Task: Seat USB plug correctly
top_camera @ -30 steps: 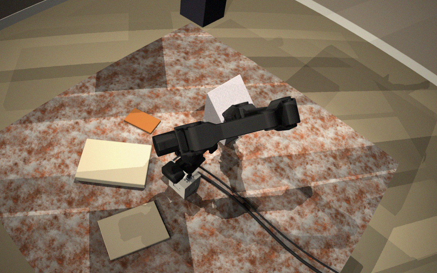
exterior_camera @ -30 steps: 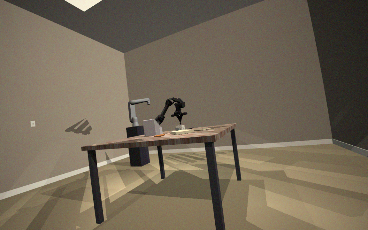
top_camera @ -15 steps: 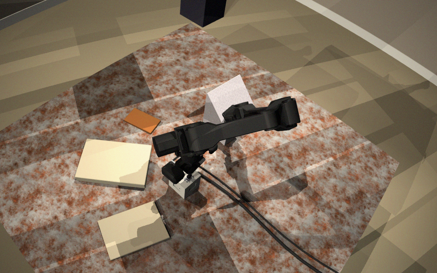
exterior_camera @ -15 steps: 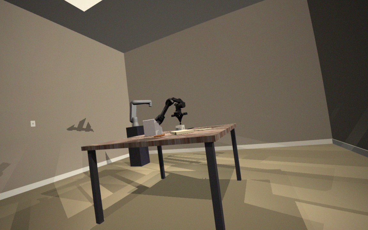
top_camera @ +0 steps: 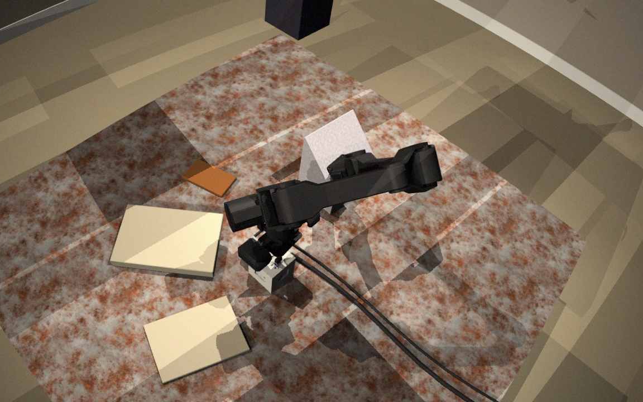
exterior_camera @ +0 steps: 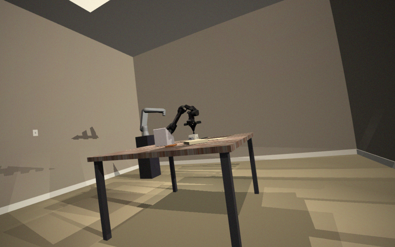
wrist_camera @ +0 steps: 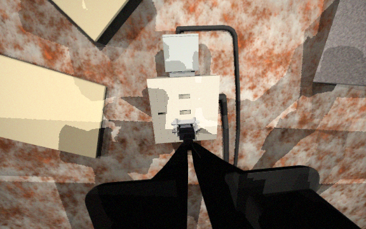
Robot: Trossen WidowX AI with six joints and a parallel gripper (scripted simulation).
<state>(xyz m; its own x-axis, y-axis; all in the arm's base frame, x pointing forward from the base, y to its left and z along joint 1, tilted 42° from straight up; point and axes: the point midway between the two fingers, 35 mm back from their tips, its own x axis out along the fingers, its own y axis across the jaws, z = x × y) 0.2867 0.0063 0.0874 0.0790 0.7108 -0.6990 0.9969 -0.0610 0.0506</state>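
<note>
Right now my gripper tip is 20 mm above the black USB plug. Round my gripper tip: orange tile: 340 mm to the right, 110 mm below, 80 mm behind; then thick beige slab: 260 mm to the right, 120 mm ahead, 100 mm below; then thin beige plate: 240 mm ahead, 110 mm below, 20 mm to the right.
</note>
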